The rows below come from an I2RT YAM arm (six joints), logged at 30 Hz.
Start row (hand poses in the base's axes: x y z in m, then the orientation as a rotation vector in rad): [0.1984, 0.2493, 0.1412, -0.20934, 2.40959, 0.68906]
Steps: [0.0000, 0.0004, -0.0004, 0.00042, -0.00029, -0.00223]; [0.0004, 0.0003, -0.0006, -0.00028, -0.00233, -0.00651]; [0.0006, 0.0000, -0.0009, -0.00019, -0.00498, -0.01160]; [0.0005, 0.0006, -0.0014, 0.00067, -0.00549, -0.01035]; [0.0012, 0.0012, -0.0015, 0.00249, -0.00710, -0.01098]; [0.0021, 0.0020, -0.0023, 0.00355, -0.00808, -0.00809]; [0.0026, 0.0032, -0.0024, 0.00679, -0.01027, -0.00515]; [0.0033, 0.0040, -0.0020, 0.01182, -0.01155, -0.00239]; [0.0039, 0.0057, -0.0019, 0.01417, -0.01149, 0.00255]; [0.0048, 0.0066, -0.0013, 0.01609, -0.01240, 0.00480]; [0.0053, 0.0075, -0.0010, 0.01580, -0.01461, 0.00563]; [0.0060, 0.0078, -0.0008, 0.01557, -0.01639, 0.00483]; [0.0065, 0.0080, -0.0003, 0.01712, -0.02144, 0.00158]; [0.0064, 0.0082, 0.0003, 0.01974, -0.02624, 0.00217]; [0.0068, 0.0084, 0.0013, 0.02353, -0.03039, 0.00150]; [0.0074, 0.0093, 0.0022, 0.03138, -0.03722, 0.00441]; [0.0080, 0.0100, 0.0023, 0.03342, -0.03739, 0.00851]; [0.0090, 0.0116, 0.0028, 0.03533, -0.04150, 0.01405]
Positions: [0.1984, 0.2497, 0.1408, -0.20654, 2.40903, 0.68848]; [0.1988, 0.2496, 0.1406, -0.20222, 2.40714, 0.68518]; [0.1990, 0.2493, 0.1403, -0.19679, 2.40431, 0.68230]; [0.1989, 0.2499, 0.1398, -0.19811, 2.40356, 0.68375]; [0.1996, 0.2505, 0.1397, -0.19707, 2.40128, 0.68521]; [0.2005, 0.2513, 0.1389, -0.20044, 2.40009, 0.68752]; [0.2010, 0.2525, 0.1388, -0.20334, 2.39689, 0.69213]; [0.2017, 0.2533, 0.1392, -0.20500, 2.39383, 0.69901]; [0.2023, 0.2550, 0.1393, -0.21002, 2.39320, 0.70404]; [0.2032, 0.2559, 0.1399, -0.21223, 2.39168, 0.70709]; [0.2037, 0.2568, 0.1402, -0.21401, 2.38973, 0.70653]; [0.2044, 0.2571, 0.1404, -0.21366, 2.38809, 0.70543]; [0.2049, 0.2573, 0.1409, -0.21057, 2.38252, 0.70446]; [0.2048, 0.2575, 0.1415, -0.21162, 2.37695, 0.70655]; [0.2052, 0.2577, 0.1425, -0.21048, 2.37146, 0.70961]; [0.2058, 0.2586, 0.1434, -0.21278, 2.36196, 0.71833]; [0.2064, 0.2593, 0.1435, -0.21695, 2.36115, 0.72252]; [0.2074, 0.2609, 0.1440, -0.22405, 2.35670, 0.72614]
